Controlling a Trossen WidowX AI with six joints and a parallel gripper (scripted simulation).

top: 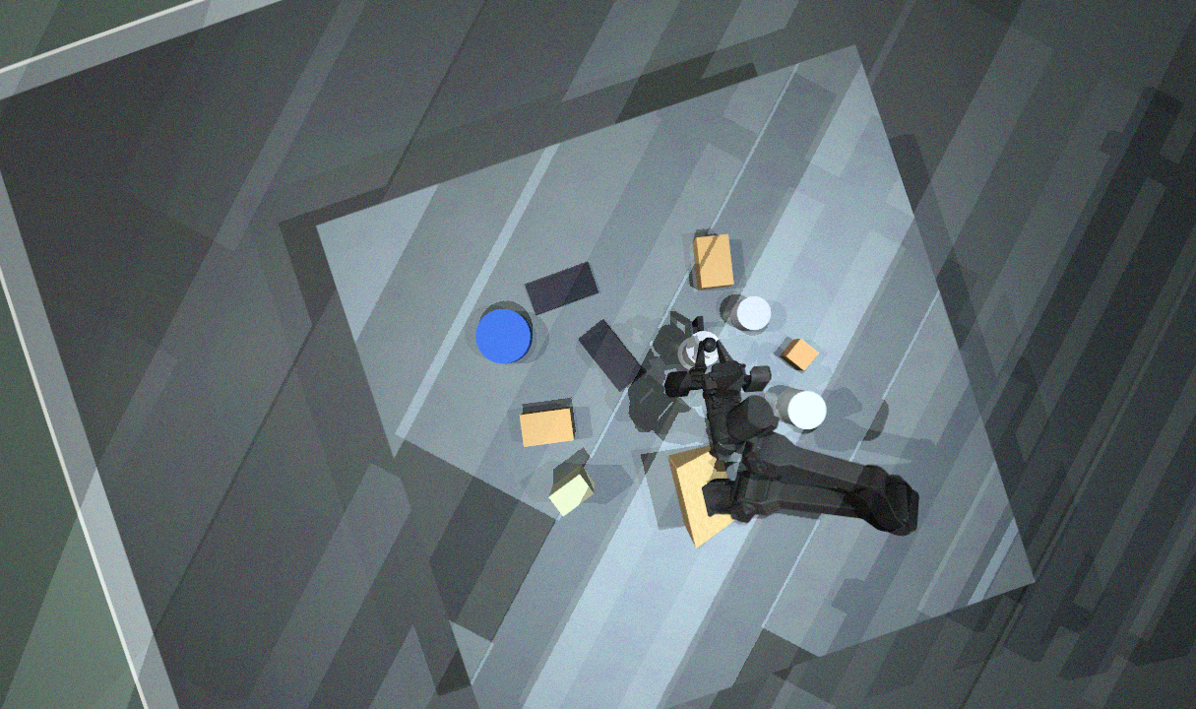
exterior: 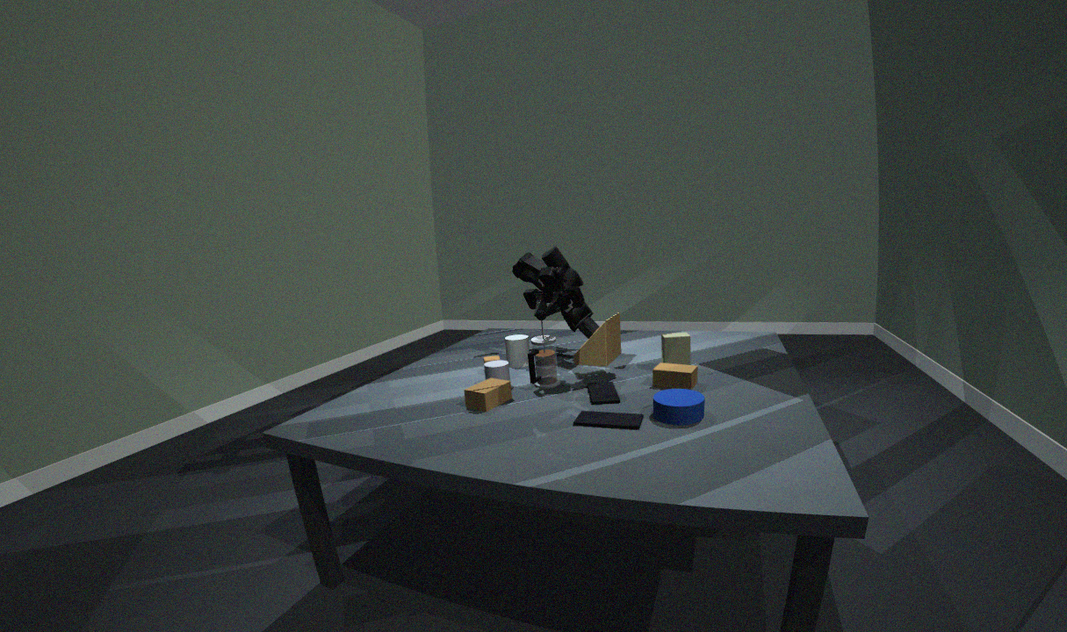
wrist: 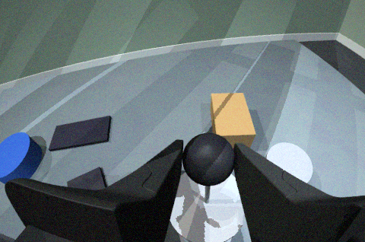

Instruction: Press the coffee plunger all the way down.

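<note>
The coffee press lies 11 cm below my gripper tip. Also, from my gripper tip: pale block: 33 cm to the left, 25 cm behind, 15 cm below; then orange cube: 22 cm to the right, 18 cm below, 8 cm behind.
</note>
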